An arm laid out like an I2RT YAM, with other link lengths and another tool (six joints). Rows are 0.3 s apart.
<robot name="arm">
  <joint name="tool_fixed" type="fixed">
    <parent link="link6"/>
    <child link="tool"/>
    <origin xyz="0.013 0.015 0.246" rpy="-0.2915 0 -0.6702"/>
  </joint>
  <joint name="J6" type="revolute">
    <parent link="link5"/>
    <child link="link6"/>
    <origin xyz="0.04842 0 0.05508" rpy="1.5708 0 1.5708"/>
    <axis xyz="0 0 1"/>
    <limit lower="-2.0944" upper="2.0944"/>
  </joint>
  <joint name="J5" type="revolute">
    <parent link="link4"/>
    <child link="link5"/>
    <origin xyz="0.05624 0.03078 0.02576" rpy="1.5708 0 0"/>
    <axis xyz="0 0 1"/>
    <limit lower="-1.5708" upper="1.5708"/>
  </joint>
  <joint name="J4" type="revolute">
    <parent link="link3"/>
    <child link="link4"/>
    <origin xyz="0.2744 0.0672 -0.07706" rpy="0 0 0"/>
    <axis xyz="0 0 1"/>
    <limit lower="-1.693" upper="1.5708"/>
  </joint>
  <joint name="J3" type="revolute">
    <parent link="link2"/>
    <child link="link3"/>
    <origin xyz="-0.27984 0 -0.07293" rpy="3.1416 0 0"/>
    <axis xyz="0 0 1"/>
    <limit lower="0" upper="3.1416"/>
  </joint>
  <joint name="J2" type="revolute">
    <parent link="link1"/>
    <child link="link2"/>
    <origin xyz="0.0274 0.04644 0.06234" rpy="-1.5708 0 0"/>
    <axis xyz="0 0 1"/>
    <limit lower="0" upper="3.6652"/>
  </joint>
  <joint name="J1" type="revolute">
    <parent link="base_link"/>
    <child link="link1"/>
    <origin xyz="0 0 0.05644" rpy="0 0 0"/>
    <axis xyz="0 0 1"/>
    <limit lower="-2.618" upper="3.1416"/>
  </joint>
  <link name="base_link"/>
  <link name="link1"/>
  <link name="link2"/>
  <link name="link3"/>
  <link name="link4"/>
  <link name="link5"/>
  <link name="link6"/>
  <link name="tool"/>
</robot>
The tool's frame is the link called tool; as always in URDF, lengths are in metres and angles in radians.
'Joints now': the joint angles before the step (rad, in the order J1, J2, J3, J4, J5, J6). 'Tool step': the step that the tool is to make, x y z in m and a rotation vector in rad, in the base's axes. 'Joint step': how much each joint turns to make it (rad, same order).
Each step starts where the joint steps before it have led.
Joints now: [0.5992 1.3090 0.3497 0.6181 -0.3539 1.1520]
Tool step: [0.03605 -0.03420 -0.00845 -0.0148 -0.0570 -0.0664]
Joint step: [-0.1267 0.0563 -0.0343 0.1088 -0.0433 -0.0636]
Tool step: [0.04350 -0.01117 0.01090 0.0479 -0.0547 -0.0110]
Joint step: [-0.1211 0.1525 0.0574 0.1594 -0.1117 -0.0117]
